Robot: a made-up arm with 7 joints. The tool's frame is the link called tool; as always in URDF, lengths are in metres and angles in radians. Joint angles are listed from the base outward. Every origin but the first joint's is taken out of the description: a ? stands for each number. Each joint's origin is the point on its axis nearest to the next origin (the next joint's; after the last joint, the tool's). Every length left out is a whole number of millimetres.
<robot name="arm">
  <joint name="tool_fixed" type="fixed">
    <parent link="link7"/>
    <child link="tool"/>
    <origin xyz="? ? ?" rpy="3.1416 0 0"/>
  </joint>
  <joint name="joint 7" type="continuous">
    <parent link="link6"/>
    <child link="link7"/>
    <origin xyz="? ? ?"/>
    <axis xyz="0 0 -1"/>
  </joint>
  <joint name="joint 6" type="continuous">
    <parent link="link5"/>
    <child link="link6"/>
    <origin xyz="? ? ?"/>
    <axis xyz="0 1 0"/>
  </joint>
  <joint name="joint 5" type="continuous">
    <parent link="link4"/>
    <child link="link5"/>
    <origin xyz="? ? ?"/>
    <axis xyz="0 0 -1"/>
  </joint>
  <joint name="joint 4" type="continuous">
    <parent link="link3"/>
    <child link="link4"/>
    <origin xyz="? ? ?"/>
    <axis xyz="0 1 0"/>
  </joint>
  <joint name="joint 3" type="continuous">
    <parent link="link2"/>
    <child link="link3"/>
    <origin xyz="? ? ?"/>
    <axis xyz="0 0 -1"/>
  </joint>
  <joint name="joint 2" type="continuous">
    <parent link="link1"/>
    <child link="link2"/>
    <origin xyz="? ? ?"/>
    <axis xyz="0 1 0"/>
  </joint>
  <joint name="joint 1" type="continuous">
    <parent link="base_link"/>
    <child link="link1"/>
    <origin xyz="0 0 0.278"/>
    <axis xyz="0 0 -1"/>
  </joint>
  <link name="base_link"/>
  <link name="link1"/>
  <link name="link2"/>
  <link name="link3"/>
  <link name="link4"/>
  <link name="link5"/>
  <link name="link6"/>
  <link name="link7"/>
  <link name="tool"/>
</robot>
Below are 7 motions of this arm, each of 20 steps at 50 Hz.
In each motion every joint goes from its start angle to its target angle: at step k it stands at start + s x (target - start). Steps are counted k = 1, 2, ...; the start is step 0. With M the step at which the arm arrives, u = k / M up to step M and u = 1 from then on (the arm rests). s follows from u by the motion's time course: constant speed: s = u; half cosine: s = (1 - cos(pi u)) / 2; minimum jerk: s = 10 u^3 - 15 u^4 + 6 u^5.
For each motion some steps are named. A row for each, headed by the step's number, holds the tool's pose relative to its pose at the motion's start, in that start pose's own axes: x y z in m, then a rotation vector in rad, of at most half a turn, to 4 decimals.
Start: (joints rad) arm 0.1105 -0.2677 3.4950 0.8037 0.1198 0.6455 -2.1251
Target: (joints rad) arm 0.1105 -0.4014 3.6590 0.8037 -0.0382 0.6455 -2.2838
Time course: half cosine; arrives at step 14
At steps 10, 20:
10: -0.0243 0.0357 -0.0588 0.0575 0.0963 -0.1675
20: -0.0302 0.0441 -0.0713 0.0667 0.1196 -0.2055

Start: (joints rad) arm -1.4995 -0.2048 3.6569 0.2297 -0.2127 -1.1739 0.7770
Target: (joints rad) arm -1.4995 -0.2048 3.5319 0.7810 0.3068 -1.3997 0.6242
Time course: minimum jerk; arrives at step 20
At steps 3, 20:
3: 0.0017 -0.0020 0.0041 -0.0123 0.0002 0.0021
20: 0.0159 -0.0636 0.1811 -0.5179 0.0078 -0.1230

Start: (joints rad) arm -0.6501 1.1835 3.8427 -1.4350 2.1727 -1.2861 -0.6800
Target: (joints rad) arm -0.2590 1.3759 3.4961 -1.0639 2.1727 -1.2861 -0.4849
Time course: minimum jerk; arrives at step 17
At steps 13, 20:
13: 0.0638 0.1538 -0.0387 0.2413 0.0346 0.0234
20: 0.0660 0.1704 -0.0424 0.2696 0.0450 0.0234

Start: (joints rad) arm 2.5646 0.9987 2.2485 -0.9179 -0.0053 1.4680 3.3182
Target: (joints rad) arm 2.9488 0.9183 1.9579 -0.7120 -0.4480 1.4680 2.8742
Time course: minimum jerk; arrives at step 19
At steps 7, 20:
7: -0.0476 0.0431 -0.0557 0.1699 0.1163 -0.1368
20: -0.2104 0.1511 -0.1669 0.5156 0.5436 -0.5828

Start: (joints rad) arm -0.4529 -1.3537 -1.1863 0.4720 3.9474 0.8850 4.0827
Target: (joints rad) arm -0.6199 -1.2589 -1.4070 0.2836 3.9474 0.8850 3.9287
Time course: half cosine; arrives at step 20
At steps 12, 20:
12: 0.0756 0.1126 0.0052 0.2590 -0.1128 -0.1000
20: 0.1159 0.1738 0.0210 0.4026 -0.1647 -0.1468

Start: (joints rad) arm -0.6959 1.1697 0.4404 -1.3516 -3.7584 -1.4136 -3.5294
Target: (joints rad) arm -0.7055 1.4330 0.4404 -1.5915 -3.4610 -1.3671 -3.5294
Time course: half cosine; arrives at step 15
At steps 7, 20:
7: 0.0474 0.0095 -0.0133 0.0644 0.0469 0.0208
20: 0.1060 0.0179 -0.0202 0.1420 0.1087 0.0425

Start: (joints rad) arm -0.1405 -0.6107 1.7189 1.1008 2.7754 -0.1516 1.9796
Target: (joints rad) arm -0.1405 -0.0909 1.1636 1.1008 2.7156 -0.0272 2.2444
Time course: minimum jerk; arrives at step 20
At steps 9, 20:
9: 0.2143 -0.0066 0.0200 -0.0729 -0.2637 0.2043
20: 0.4995 0.0777 0.1117 -0.1309 -0.6488 0.4733

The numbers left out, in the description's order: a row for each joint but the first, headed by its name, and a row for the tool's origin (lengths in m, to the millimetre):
tool: 0 0 0
joint 7: 0 0 0.11
joint 6: 0 0 0
joint 5: 0 0 0.305
joint 4: 0 -0.013 0
joint 3: 0 0 0.453
joint 2: 0 -0.012 0

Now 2 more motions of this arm.
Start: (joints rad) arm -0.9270 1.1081 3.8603 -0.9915 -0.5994 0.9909 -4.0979
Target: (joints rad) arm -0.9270 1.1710 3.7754 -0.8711 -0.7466 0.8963 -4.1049
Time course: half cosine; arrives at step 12
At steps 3, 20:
3: 0.0073 0.0008 0.0009 0.0163 0.0007 -0.0284
20: 0.0496 0.0053 0.0082 0.1164 -0.0006 -0.1986

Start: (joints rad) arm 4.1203 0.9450 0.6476 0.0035 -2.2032 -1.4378 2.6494
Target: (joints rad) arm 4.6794 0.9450 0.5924 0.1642 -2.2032 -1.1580 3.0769
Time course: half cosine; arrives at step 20
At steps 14, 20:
14: 0.0984 0.0867 -0.2718 0.2329 -0.1611 0.4719
20: 0.1336 0.1279 -0.3318 0.2771 -0.2228 0.5906

